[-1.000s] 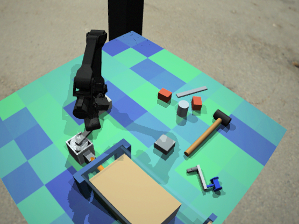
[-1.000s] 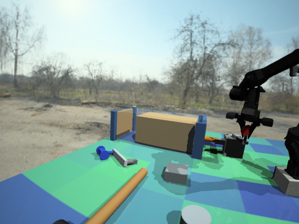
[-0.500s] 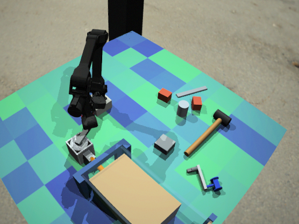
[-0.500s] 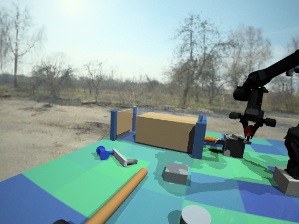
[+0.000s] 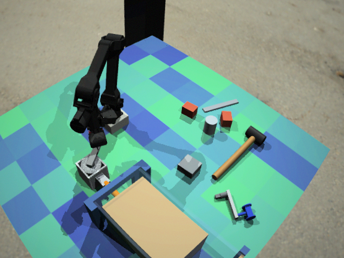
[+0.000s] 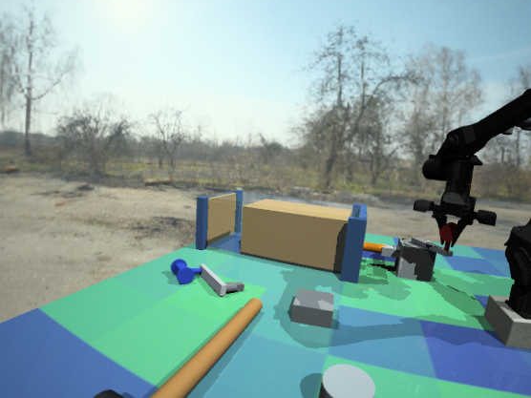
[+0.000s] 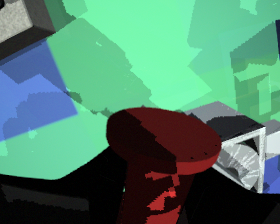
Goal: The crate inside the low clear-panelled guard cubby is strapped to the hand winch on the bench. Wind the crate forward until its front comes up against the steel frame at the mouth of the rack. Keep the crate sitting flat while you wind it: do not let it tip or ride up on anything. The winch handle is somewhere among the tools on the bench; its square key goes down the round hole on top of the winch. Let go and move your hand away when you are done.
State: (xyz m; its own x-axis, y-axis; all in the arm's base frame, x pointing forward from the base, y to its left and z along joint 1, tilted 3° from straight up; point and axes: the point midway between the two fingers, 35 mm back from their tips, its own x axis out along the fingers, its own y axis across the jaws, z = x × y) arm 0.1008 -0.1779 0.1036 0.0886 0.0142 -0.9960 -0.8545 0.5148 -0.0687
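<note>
Now: the red-knobbed crank 3 cm to the right of my gripper tip, 2 cm ahead of it and 1 cm below it. Round my gripper tip: grey winch (10 cm to the right, 8 cm below, 3 cm ahead); then red knob (2 cm above); then blue frame (21 cm ahead, 10 cm to the right, 1 cm below).
</note>
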